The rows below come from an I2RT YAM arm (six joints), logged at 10 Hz.
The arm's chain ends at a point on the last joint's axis. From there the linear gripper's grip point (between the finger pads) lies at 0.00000 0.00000 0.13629 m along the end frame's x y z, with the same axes.
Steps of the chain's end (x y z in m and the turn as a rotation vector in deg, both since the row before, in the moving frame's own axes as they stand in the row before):
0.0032 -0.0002 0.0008 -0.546 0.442 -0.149
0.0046 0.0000 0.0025 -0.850 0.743 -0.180
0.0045 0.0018 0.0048 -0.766 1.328 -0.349
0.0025 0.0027 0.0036 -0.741 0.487 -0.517
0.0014 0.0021 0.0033 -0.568 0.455 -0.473
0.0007 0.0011 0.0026 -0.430 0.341 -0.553
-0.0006 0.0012 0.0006 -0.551 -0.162 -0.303
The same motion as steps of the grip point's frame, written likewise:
0.0043 0.0011 0.0008 -0.546 0.442 -0.149
0.0064 0.0020 0.0025 -0.850 0.743 -0.180
0.0077 0.0036 0.0048 -0.766 1.328 -0.349
0.0037 0.0045 0.0036 -0.741 0.487 -0.517
0.0025 0.0034 0.0033 -0.568 0.455 -0.473
0.0015 0.0021 0.0026 -0.430 0.341 -0.553
-0.0010 0.0025 0.0006 -0.551 -0.162 -0.303

